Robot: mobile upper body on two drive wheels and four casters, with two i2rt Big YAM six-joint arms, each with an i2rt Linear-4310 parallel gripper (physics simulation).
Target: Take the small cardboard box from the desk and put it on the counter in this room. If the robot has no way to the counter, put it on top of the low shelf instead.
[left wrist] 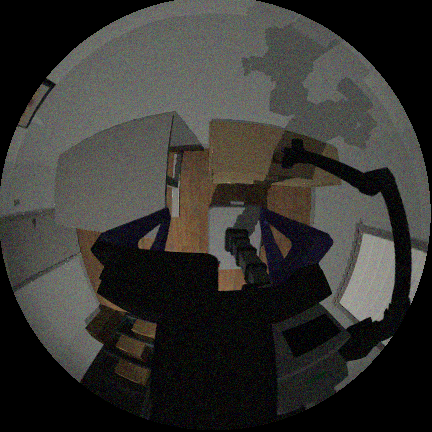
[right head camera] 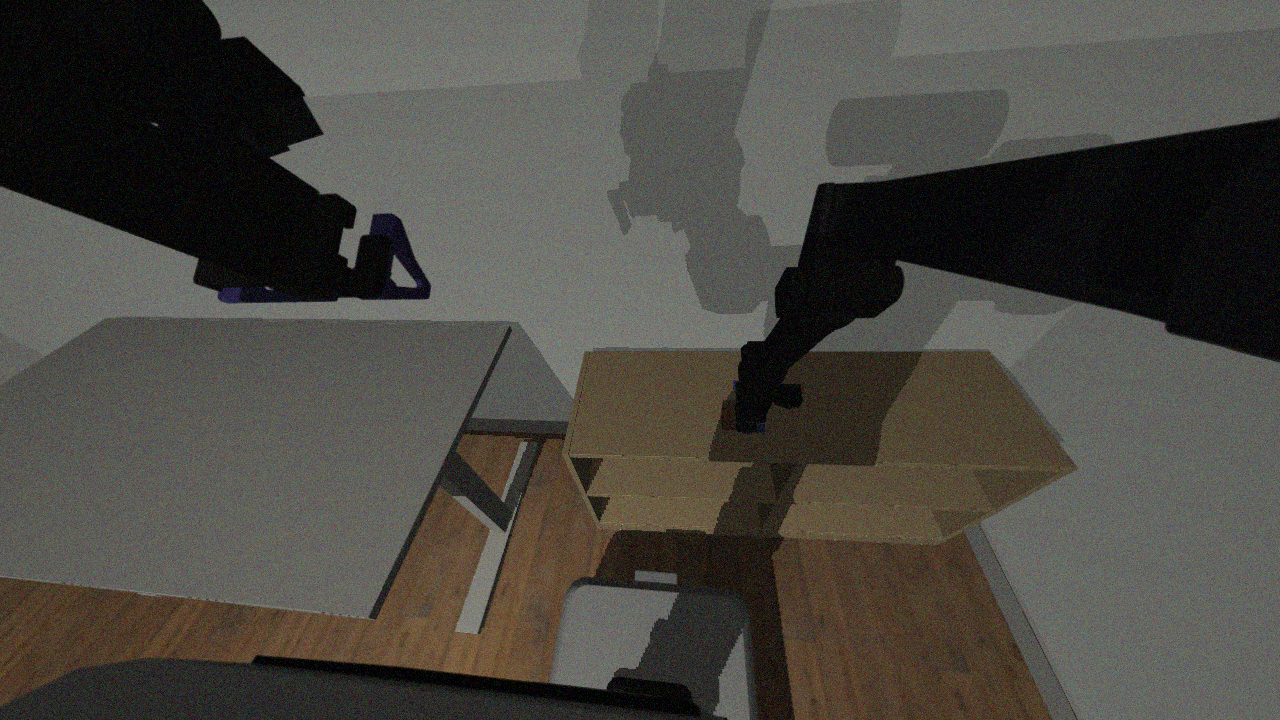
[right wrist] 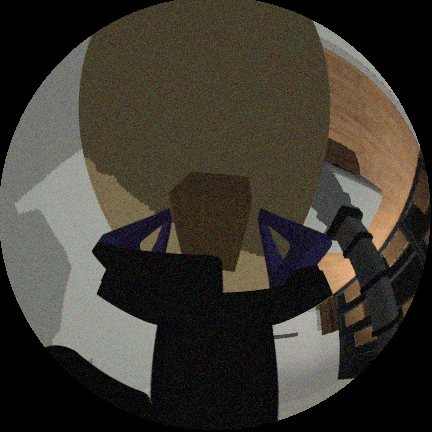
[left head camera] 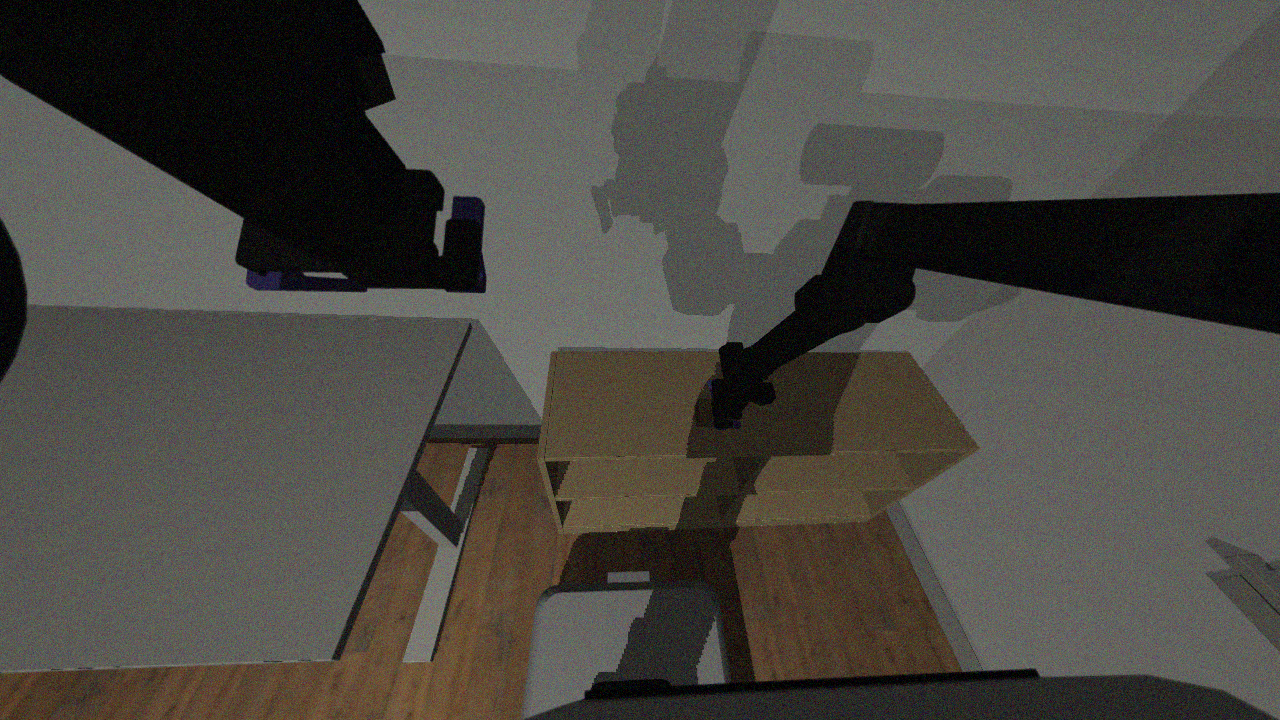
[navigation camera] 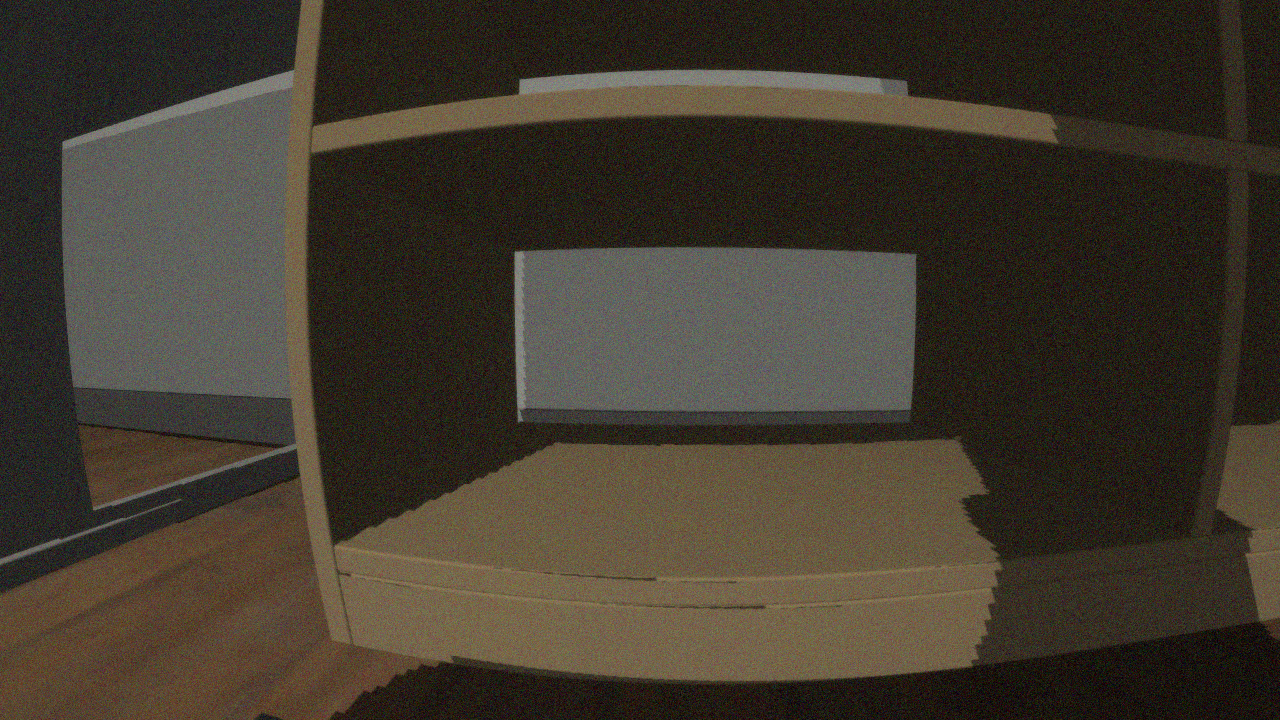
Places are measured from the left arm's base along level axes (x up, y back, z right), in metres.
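Pixels of known places: left gripper, fingertip midpoint: (left wrist: 214, 212) (right head camera: 382, 293) (left head camera: 425, 284); right gripper, fingertip midpoint: (left wrist: 280, 158) (right head camera: 744, 416) (right wrist: 214, 213) (left head camera: 716, 413).
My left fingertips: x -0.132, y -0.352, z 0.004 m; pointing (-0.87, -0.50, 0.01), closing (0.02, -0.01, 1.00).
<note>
Ahead of a thing's pixels: the offset from my left fingertips to its top centre. "*": to the spot under its first point. Level surfaces: height alone.
The small brown cardboard box {dx -0.618, dy -0.299, dz +0.442 m} (right head camera: 728, 415) (right wrist: 212, 215) is on top of the low wooden shelf {dx -0.668 m} (left head camera: 617, 402) (right head camera: 644, 402) (left wrist: 240, 150) (right wrist: 200, 100), between the right gripper's parted fingers. It looks turned askew in the right wrist view. My right gripper (left head camera: 723, 407) (right head camera: 745, 411) (right wrist: 214, 213) is open around it, low over the shelf top, with gaps showing beside the box. In the left head camera the box is mostly hidden by the gripper. My left gripper (left head camera: 375, 284) (right head camera: 329, 295) (left wrist: 214, 212) is open and empty, raised at the left. I cannot identify a counter.
A grey-topped table {dx -0.558 m} (left head camera: 223, 447) (right head camera: 268, 429) (left wrist: 115, 175) stands left of the shelf. A wall is behind both. The shelf's open front {* dx -0.944, dy -0.182, dz +0.217 m} (navigation camera: 680, 102) is close to the navigation camera. The robot's pale base (left head camera: 581, 635) (right head camera: 608, 635) is in front of the shelf.
</note>
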